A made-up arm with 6 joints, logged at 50 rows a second.
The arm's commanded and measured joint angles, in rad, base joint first. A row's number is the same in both.
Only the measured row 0 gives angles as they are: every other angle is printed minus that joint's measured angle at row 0.
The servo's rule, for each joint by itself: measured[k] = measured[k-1] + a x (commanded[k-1-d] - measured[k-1]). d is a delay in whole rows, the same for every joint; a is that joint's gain. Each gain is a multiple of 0.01, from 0.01 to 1. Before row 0 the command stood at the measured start. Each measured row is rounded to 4 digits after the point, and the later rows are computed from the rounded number. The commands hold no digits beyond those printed.
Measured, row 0:
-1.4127 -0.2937 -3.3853 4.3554 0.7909 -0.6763
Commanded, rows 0 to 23:
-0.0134 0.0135 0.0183 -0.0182 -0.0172 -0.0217
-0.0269 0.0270 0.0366 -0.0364 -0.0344 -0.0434
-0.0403 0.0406 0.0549 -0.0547 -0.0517 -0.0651
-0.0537 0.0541 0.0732 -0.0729 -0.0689 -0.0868
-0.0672 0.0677 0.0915 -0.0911 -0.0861 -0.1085
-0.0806 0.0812 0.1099 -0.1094 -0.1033 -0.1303
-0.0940 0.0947 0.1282 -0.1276 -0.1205 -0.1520
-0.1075 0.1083 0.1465 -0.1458 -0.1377 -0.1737
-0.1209 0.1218 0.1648 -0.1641 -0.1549 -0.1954
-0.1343 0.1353 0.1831 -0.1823 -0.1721 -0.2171
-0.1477 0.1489 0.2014 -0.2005 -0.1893 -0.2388
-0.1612 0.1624 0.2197 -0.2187 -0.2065 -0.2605
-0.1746 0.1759 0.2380 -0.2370 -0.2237 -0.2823
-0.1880 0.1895 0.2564 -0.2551 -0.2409 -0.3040
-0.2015 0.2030 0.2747 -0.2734 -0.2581 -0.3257
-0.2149 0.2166 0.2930 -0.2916 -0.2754 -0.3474
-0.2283 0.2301 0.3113 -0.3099 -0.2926 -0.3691
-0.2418 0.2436 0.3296 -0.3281 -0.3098 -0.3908
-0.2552 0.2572 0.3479 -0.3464 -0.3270 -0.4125
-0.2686 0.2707 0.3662 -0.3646 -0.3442 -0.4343
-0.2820 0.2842 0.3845 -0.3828 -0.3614 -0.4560
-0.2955 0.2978 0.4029 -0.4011 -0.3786 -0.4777
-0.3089 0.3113 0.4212 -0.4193 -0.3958 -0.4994
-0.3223 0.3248 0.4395 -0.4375 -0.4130 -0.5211
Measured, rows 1 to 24:
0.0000 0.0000 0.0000 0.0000 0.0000 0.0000
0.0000 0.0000 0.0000 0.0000 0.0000 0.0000
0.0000 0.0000 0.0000 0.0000 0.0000 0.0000
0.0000 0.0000 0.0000 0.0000 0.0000 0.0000
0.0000 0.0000 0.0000 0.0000 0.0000 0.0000
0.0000 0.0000 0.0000 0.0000 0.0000 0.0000
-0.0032 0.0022 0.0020 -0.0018 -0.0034 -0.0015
-0.0089 0.0062 0.0058 -0.0053 -0.0096 -0.0044
-0.0164 0.0117 0.0112 -0.0102 -0.0180 -0.0086
-0.0254 0.0185 0.0180 -0.0165 -0.0282 -0.0141
-0.0354 0.0264 0.0261 -0.0240 -0.0398 -0.0207
-0.0462 0.0352 0.0353 -0.0325 -0.0525 -0.0284
-0.0577 0.0447 0.0455 -0.0420 -0.0661 -0.0371
-0.0697 0.0549 0.0566 -0.0524 -0.0804 -0.0467
-0.0820 0.0656 0.0685 -0.0636 -0.0953 -0.0571
-0.0946 0.0768 0.0811 -0.0755 -0.1107 -0.0683
-0.1073 0.0883 0.0943 -0.0880 -0.1264 -0.0802
-0.1202 0.1002 0.1081 -0.1011 -0.1424 -0.0928
-0.1333 0.1123 0.1224 -0.1147 -0.1587 -0.1061
-0.1464 0.1247 0.1371 -0.1287 -0.1751 -0.1200
-0.1596 0.1372 0.1522 -0.1432 -0.1917 -0.1344
-0.1729 0.1499 0.1677 -0.1580 -0.2084 -0.1493
-0.1862 0.1627 0.1835 -0.1732 -0.2252 -0.1647
-0.1995 0.1756 0.1996 -0.1887 -0.2421 -0.1805
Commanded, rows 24 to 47:
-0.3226 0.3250 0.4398 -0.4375 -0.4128 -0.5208
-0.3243 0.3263 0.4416 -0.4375 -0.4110 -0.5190
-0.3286 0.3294 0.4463 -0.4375 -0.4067 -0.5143
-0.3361 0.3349 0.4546 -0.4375 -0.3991 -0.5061
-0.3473 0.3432 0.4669 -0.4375 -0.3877 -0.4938
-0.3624 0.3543 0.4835 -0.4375 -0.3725 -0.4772
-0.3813 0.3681 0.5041 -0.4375 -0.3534 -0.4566
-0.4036 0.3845 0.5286 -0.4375 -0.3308 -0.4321
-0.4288 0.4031 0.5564 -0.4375 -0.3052 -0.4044
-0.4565 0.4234 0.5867 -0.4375 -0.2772 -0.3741
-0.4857 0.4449 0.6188 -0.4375 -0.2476 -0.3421
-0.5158 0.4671 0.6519 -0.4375 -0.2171 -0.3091
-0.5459 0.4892 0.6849 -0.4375 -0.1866 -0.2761
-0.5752 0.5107 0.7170 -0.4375 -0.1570 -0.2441
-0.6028 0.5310 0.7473 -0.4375 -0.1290 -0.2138
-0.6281 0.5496 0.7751 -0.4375 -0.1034 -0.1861
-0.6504 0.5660 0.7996 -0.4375 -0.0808 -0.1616
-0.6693 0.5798 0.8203 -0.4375 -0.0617 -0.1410
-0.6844 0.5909 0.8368 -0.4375 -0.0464 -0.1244
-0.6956 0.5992 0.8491 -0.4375 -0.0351 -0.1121
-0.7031 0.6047 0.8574 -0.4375 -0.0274 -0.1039
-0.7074 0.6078 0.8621 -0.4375 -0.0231 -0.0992
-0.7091 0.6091 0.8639 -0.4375 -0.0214 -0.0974
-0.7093 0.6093 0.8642 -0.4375 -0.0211 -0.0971
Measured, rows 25 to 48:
-0.2129 0.1887 0.2159 -0.2045 -0.2591 -0.1967
-0.2263 0.2018 0.2324 -0.2205 -0.2761 -0.2133
-0.2397 0.2150 0.2491 -0.2367 -0.2932 -0.2303
-0.2531 0.2282 0.2660 -0.2531 -0.3103 -0.2476
-0.2665 0.2415 0.2831 -0.2697 -0.3274 -0.2652
-0.2799 0.2548 0.3003 -0.2865 -0.3445 -0.2831
-0.2901 0.2660 0.3156 -0.3016 -0.3582 -0.2997
-0.2983 0.2756 0.3295 -0.3152 -0.3688 -0.3151
-0.3056 0.2842 0.3423 -0.3274 -0.3764 -0.3290
-0.3129 0.2923 0.3547 -0.3384 -0.3809 -0.3414
-0.3212 0.3004 0.3670 -0.3483 -0.3823 -0.3521
-0.3311 0.3090 0.3798 -0.3572 -0.3803 -0.3609
-0.3431 0.3185 0.3935 -0.3652 -0.3749 -0.3676
-0.3576 0.3291 0.4084 -0.3724 -0.3661 -0.3721
-0.3747 0.3409 0.4247 -0.3789 -0.3539 -0.3744
-0.3943 0.3541 0.4425 -0.3848 -0.3386 -0.3744
-0.4162 0.3686 0.4619 -0.3901 -0.3204 -0.3721
-0.4401 0.3844 0.4828 -0.3948 -0.2997 -0.3677
-0.4655 0.4012 0.5050 -0.3991 -0.2771 -0.3613
-0.4918 0.4187 0.5283 -0.4029 -0.2531 -0.3531
-0.5184 0.4367 0.5524 -0.4064 -0.2283 -0.3433
-0.5447 0.4548 0.5769 -0.4095 -0.2033 -0.3323
-0.5701 0.4726 0.6014 -0.4123 -0.1788 -0.3204
-0.5939 0.4898 0.6255 -0.4148 -0.1554 -0.3078

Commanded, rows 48 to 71:
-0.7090 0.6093 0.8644 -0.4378 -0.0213 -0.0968
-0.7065 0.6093 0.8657 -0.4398 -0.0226 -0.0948
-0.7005 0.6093 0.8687 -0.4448 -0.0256 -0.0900
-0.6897 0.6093 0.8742 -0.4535 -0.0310 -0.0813
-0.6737 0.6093 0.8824 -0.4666 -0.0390 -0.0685
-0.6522 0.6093 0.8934 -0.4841 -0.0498 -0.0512
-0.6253 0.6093 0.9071 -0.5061 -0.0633 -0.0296
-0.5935 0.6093 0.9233 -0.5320 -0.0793 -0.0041
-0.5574 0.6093 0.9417 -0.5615 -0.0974 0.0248
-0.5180 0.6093 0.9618 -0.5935 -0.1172 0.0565
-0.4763 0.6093 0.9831 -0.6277 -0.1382 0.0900
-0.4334 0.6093 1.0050 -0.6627 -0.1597 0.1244
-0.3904 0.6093 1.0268 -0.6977 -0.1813 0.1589
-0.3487 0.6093 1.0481 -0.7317 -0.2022 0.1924
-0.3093 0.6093 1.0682 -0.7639 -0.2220 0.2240
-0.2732 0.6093 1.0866 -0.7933 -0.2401 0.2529
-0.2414 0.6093 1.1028 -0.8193 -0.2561 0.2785
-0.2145 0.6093 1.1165 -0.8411 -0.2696 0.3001
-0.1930 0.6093 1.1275 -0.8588 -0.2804 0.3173
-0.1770 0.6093 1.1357 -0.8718 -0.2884 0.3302
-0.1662 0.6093 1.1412 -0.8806 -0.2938 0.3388
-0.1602 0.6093 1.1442 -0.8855 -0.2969 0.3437
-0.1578 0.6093 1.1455 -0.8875 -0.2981 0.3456
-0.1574 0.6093 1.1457 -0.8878 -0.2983 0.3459
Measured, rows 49 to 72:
-0.6156 0.5060 0.6487 -0.4171 -0.1336 -0.2950
-0.6348 0.5209 0.6707 -0.4191 -0.1139 -0.2822
-0.6512 0.5343 0.6912 -0.4209 -0.0966 -0.2697
-0.6647 0.5461 0.7100 -0.4226 -0.0819 -0.2578
-0.6754 0.5562 0.7269 -0.4241 -0.0698 -0.2466
-0.6835 0.5647 0.7420 -0.4254 -0.0601 -0.2361
-0.6896 0.5718 0.7555 -0.4266 -0.0523 -0.2263
-0.6937 0.5778 0.7676 -0.4279 -0.0464 -0.2171
-0.6953 0.5828 0.7787 -0.4296 -0.0422 -0.2082
-0.6940 0.5870 0.7892 -0.4320 -0.0400 -0.1993
-0.6891 0.5906 0.7995 -0.4355 -0.0398 -0.1901
-0.6802 0.5936 0.8098 -0.4404 -0.0418 -0.1804
-0.6670 0.5961 0.8205 -0.4470 -0.0461 -0.1698
-0.6494 0.5982 0.8318 -0.4555 -0.0527 -0.1582
-0.6273 0.6000 0.8439 -0.4661 -0.0616 -0.1454
-0.6011 0.6015 0.8569 -0.4788 -0.0727 -0.1313
-0.5711 0.6027 0.8708 -0.4937 -0.0858 -0.1158
-0.5381 0.6038 0.8856 -0.5106 -0.1006 -0.0990
-0.5027 0.6047 0.9011 -0.5293 -0.1167 -0.0809
-0.4657 0.6054 0.9173 -0.5495 -0.1338 -0.0618
-0.4282 0.6060 0.9339 -0.5709 -0.1514 -0.0418
-0.3910 0.6065 0.9507 -0.5931 -0.1691 -0.0212
-0.3551 0.6069 0.9674 -0.6157 -0.1865 -0.0002
-0.3214 0.6073 0.9838 -0.6382 -0.2031 0.0208

